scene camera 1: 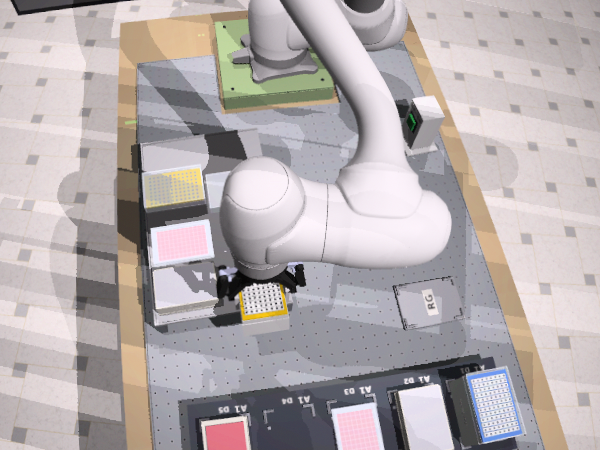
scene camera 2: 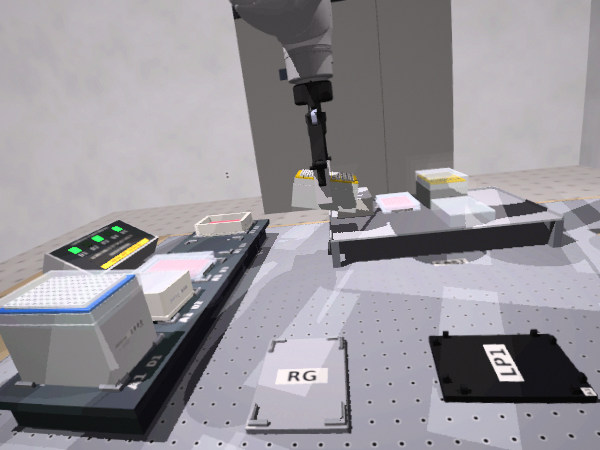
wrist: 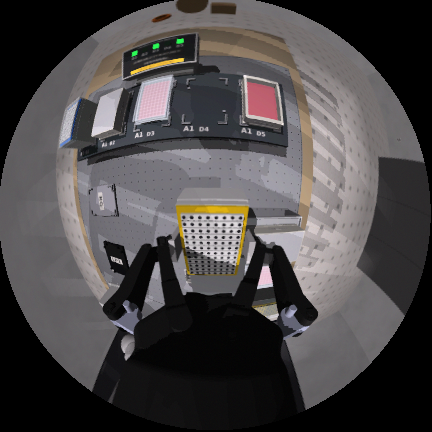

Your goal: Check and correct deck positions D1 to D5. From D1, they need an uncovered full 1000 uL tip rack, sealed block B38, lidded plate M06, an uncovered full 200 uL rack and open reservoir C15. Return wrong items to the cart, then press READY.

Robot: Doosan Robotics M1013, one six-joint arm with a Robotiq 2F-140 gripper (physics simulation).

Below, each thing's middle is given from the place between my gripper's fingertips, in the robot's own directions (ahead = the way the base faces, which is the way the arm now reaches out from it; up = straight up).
Scene:
The grey RG pad (scene camera 2: 302, 389) lies 7 cm ahead of my hand, 37 cm to the left of it and 12 cm below it. Also, from my hand: black LP1 pad (scene camera 2: 523, 368) 16 cm behind, 39 cm to the left, 12 cm below; small white device (scene camera 1: 424, 118) 37 cm behind, 51 cm to the left, 7 cm below.

